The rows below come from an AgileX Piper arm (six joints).
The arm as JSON. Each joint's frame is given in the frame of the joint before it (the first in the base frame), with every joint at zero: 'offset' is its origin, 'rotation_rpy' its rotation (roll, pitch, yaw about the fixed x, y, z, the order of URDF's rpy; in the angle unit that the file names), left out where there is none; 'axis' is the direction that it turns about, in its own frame. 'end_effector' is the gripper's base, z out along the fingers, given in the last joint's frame.
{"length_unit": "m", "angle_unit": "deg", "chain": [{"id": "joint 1", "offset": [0.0, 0.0, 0.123], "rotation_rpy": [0.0, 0.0, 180.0], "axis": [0.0, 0.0, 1.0]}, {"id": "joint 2", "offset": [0.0, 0.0, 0.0], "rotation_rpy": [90.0, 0.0, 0.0], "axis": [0.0, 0.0, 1.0]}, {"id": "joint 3", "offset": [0.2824, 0.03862, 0.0], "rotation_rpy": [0.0, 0.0, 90.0], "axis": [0.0, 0.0, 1.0]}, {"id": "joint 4", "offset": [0.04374, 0.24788, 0.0], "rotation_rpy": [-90.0, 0.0, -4.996], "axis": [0.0, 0.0, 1.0]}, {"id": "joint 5", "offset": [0.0, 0.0, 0.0], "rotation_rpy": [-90.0, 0.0, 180.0], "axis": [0.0, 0.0, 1.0]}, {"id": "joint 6", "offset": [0.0, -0.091, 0.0], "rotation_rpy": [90.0, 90.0, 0.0], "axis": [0.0, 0.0, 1.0]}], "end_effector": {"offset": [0.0, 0.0, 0.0], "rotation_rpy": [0.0, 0.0, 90.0]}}
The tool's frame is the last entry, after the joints.
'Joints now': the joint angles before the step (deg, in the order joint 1, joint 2, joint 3, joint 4, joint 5, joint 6). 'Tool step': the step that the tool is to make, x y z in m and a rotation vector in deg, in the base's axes. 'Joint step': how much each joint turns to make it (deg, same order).
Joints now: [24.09 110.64 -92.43 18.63 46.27 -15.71]
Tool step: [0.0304 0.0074 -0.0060 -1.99 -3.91 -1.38]
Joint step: [-0.01 6.05 -7.99 -4.76 -1.37 2.46]
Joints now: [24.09 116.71 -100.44 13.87 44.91 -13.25]
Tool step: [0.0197 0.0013 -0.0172 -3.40 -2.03 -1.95]
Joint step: [0.00 4.49 -3.71 -5.96 -1.74 3.48]
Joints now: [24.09 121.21 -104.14 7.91 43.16 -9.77]
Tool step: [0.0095 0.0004 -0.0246 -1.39 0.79 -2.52]
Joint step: [0.00 3.22 -0.25 -3.05 -1.97 3.67]
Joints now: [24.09 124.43 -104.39 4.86 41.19 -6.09]
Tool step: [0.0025 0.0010 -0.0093 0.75 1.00 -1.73]
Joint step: [0.00 1.17 -0.03 -0.01 -0.65 2.01]
